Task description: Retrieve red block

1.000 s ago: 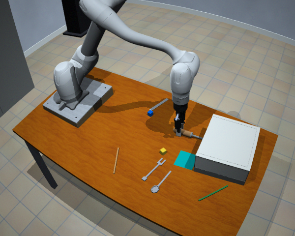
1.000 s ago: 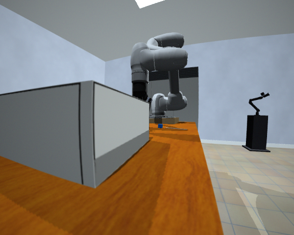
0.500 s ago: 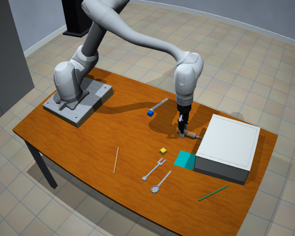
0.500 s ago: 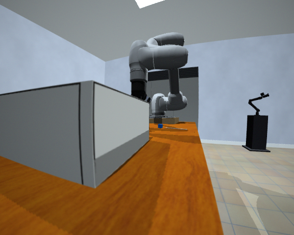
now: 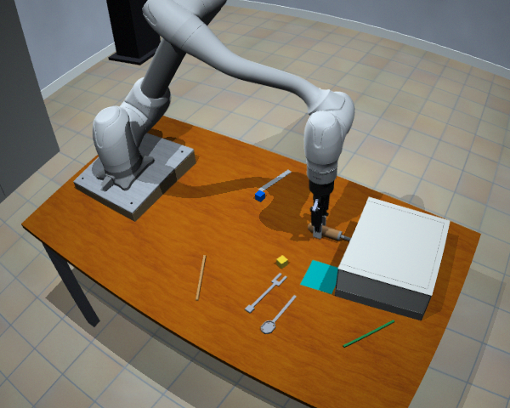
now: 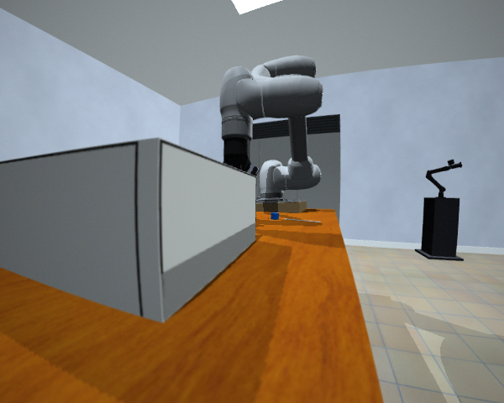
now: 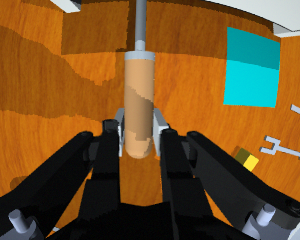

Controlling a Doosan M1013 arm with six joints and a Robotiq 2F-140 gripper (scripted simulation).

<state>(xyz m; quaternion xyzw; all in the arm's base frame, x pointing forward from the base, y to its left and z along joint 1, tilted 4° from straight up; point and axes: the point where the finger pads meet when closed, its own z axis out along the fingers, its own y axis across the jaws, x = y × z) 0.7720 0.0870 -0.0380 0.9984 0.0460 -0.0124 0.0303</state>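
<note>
The yellow cube lies 5 cm behind my hand, 17 cm to the right of it and 3 cm below it. From my hand the other things lie so: hook tool (16 cm ahead, 3 cm to the right, 2 cm below); then teal square (9 cm ahead, 15 cm to the right, 4 cm below); then blue cube (26 cm behind, 5 cm to the left, 3 cm below).
</note>
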